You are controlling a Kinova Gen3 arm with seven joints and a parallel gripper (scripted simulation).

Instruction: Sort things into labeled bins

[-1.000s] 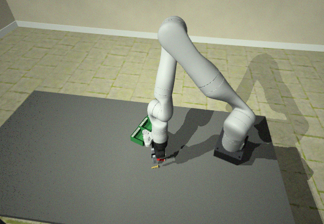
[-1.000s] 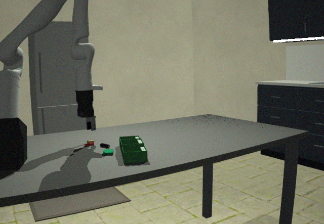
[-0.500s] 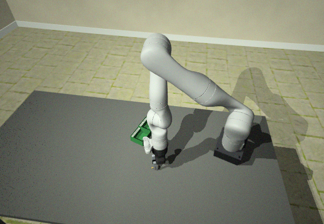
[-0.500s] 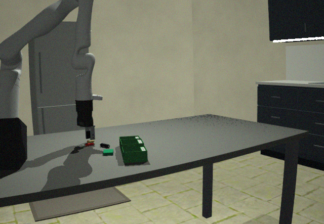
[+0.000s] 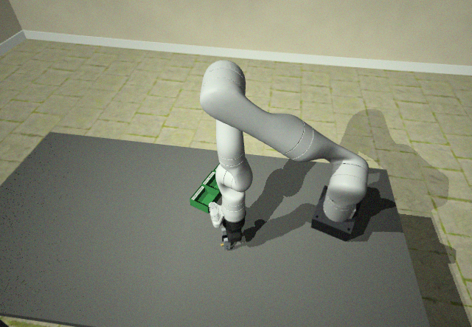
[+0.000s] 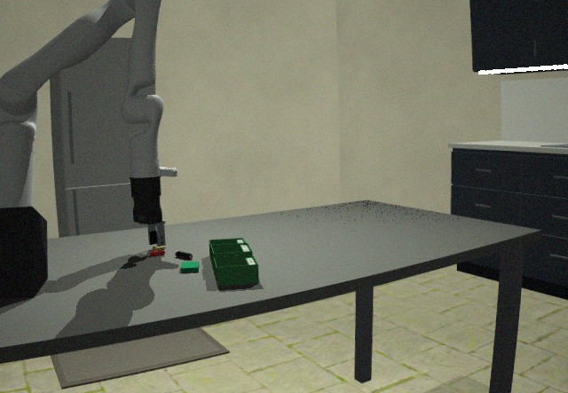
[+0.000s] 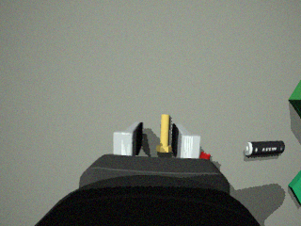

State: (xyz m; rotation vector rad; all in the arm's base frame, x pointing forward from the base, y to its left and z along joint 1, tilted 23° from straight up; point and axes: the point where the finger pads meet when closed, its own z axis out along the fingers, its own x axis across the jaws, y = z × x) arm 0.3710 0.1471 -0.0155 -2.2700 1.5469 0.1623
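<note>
Now: hand 20 mm above the brass bolt and 10 mm to the left of it. Also, from my hand: red cylinder (60 mm to the right, 30 mm below, 20 mm behind); then green block (220 mm to the right, 30 mm below, 10 mm ahead); then black battery (110 mm to the right, 30 mm ahead, 20 mm below).
</note>
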